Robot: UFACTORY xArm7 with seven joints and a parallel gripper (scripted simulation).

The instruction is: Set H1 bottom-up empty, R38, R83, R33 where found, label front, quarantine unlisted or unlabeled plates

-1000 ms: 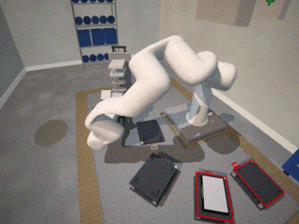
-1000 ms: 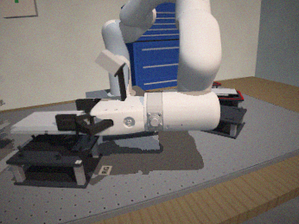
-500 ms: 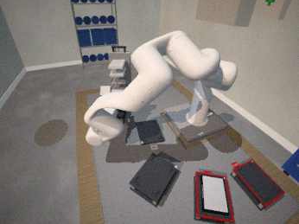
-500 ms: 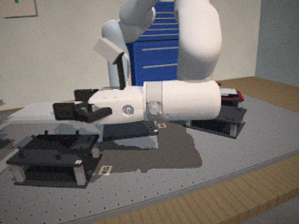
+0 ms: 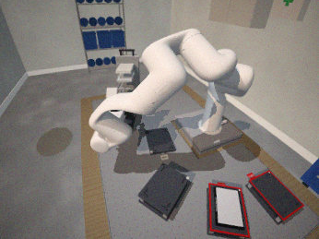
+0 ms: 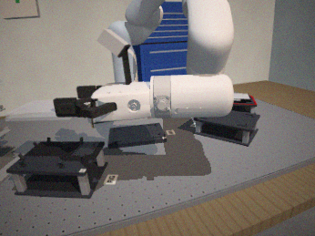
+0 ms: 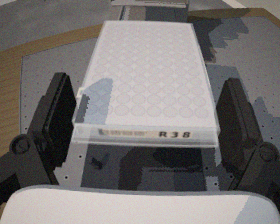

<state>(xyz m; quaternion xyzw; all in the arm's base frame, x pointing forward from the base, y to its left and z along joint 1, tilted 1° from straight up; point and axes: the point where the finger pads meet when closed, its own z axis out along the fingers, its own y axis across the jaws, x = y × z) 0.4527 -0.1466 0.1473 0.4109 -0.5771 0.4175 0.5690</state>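
The white well plate lies 50 mm to the right of my hand, 20 mm below it and 20 mm behind it. Round my hand: raised regrip nest RG: 120 mm below, 50 mm to the right, 20 mm behind; then plate labelled R83: 230 mm to the right, 70 mm behind, 30 mm above; then RG label: 180 mm below, 50 mm to the left, 20 mm ahead.
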